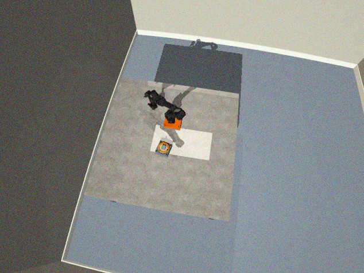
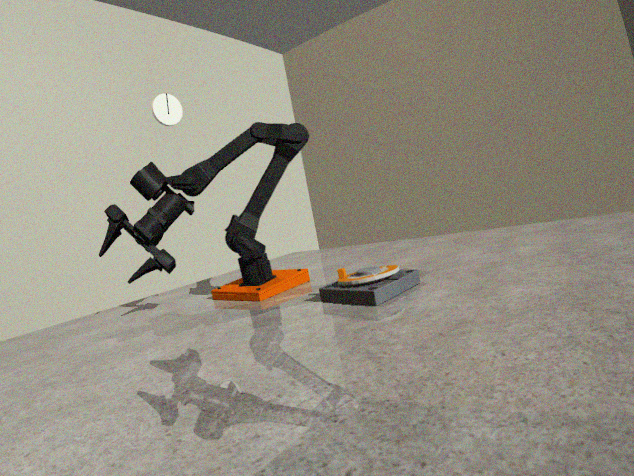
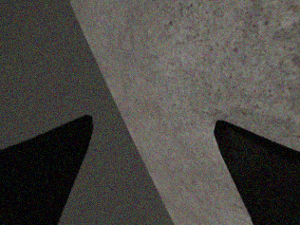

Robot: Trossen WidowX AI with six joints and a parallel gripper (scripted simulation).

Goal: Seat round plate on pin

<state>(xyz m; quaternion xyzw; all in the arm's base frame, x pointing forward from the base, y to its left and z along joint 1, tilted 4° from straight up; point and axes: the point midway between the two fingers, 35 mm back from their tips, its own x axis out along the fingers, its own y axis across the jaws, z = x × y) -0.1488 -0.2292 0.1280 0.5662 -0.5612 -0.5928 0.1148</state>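
Right now my gripper tip is 430 mm short of the round plate, 210 mm to the right of it and 80 mm above it. From my gripper tip the other things lie so: base 450 mm ahead, 210 mm to the left, 100 mm below.
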